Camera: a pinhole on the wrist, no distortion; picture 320 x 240 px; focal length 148.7 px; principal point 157.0 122.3 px. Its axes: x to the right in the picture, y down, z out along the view. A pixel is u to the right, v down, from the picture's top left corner.
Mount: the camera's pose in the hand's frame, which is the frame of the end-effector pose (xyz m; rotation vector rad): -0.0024 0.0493 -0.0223 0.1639 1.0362 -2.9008
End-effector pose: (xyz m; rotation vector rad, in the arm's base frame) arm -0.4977 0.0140 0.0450 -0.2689 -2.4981 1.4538
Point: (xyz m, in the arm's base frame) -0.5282 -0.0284 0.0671
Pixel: 116.0 177.9
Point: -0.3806 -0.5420 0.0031
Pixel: 214.1 95.3
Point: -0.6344 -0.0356 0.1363
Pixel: 12.0 227.3
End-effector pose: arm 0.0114 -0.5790 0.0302 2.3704 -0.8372 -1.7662
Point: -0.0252 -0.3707 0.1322
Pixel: 303.9 179.9
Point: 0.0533 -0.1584 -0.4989
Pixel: 81.0 207.2
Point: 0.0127 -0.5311 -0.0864
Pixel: 59.9 193.8
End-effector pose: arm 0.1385 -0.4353 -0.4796 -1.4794 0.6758 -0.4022
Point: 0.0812 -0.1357 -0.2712
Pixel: 268.5 130.5
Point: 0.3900 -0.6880 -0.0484
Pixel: outside the picture
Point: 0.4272 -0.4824 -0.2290
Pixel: 56.0 207.1
